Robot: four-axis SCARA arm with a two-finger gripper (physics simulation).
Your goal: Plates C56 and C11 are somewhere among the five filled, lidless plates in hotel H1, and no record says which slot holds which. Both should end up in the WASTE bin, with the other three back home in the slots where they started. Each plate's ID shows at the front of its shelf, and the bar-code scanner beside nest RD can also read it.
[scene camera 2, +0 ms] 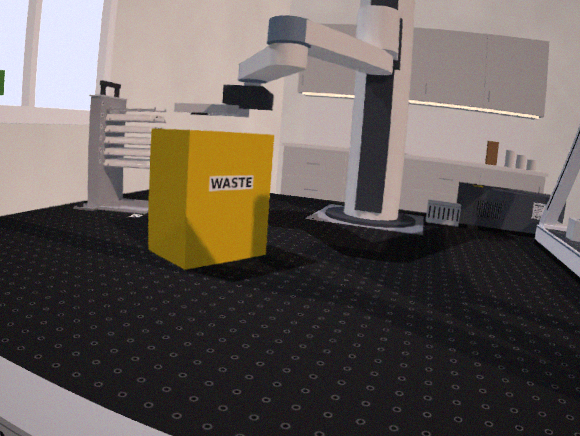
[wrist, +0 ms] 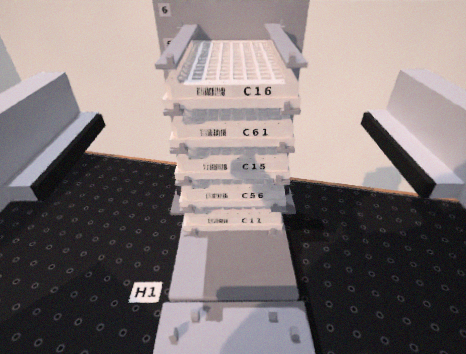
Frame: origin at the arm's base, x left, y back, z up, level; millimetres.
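Seen in the pictures: gripper, fingertip midpoint: [scene camera 2: 184, 109] [wrist: 232, 98]; arm's base, link origin: [scene camera 2: 369, 221].
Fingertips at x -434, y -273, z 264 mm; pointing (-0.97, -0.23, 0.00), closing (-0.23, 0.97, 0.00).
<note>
Pixels of each thing's top centre, then the offset from my fingertips to it. "*": a spot on its surface instead.
- C16, top centre: [wrist: 231, 57] [scene camera 2: 135, 115] dx -125, dy -30, dz -17 mm
- C61, top centre: [wrist: 231, 92] [scene camera 2: 135, 126] dx -125, dy -30, dz -45 mm
- C15, top centre: [wrist: 232, 123] [scene camera 2: 134, 137] dx -125, dy -30, dz -73 mm
- C56, top centre: [wrist: 232, 150] [scene camera 2: 134, 148] dx -125, dy -30, dz -101 mm
- C11, top centre: [wrist: 232, 173] [scene camera 2: 133, 159] dx -125, dy -30, dz -130 mm
- yellow WASTE bin, top centre: [scene camera 2: 212, 131] dx +234, dy -276, dz -51 mm
- pale nest block, surface spot: [wrist: 235, 330] * dx -3, dy +0, dz -191 mm
- H1 label, surface spot: [wrist: 145, 292] * dx -47, dy -113, dz -251 mm
- small slotted grey box, surface spot: [scene camera 2: 443, 213] * dx +636, dy +318, dz -220 mm
Hotel H1 [scene camera 2: 97, 150] [wrist: 230, 20] holds five white plates, stacked one per shelf. In the wrist view their front IDs read, top to bottom, C16 [wrist: 234, 91], C61 [wrist: 235, 132], C15 [wrist: 230, 167], C56 [wrist: 232, 195] and C11 [wrist: 232, 220]. C16 is uncovered, with its wells showing. My gripper [scene camera 2: 187, 109] [wrist: 232, 98] is open and empty, its fingers wide apart in front of the hotel, at either side of the stack in the wrist view. The yellow WASTE bin [scene camera 2: 220, 155] stands in front of the hotel in the scene view and hides part of the shelves.
A pale nest block [wrist: 235, 330] with small pegs lies before the hotel's base, near the H1 label [wrist: 145, 292]. Empty shelf rails [wrist: 180, 46] project above C16. The arm's column [scene camera 2: 375, 145] stands right of the bin, with a small slotted grey box [scene camera 2: 443, 213] farther right.
</note>
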